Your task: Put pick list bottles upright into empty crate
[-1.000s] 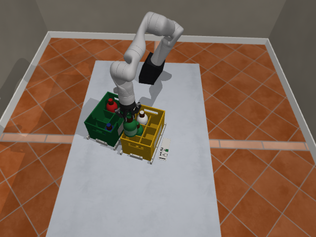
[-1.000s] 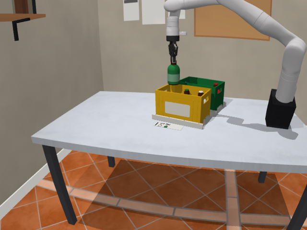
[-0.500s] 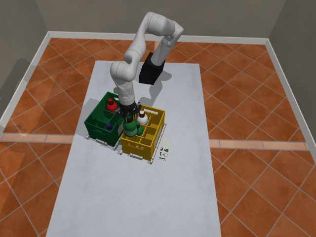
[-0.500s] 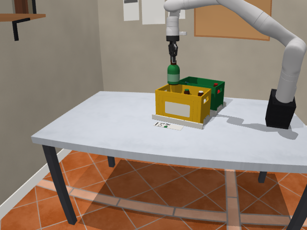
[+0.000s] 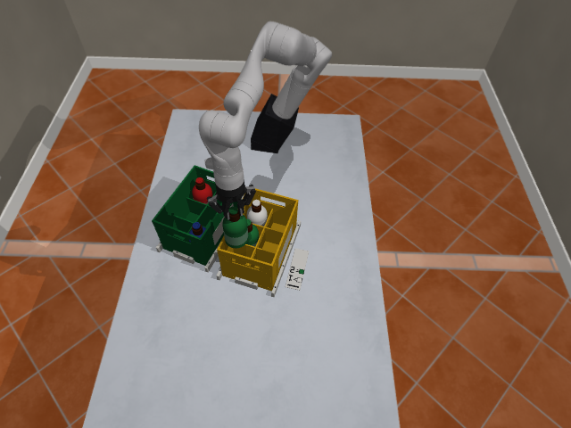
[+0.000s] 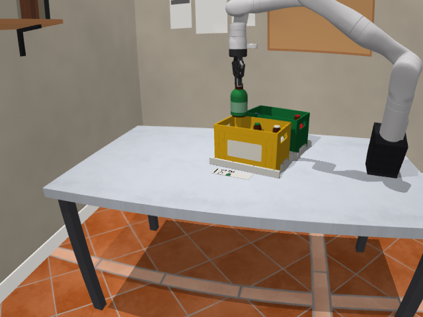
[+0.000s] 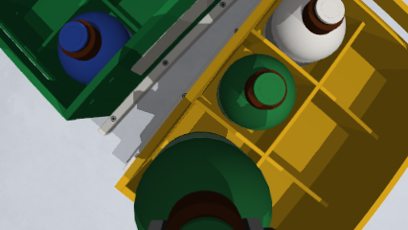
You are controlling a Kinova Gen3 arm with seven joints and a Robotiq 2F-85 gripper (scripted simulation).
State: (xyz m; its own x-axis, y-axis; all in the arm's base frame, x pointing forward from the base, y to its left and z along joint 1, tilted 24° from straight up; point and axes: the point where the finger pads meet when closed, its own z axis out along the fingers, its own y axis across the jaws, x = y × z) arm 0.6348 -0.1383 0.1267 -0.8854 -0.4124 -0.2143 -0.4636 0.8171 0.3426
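Right now the yellow crate is 250 mm below my hand, 80 mm behind it and 60 mm to the left of it. From my hand the other things lie so: green crate (250 mm below, 170 mm to the right, 150 mm behind); then blue-label bottle (250 mm below, 150 mm to the right, 60 mm behind); then white-label bottle (250 mm below, 170 mm behind, 30 mm to the left).
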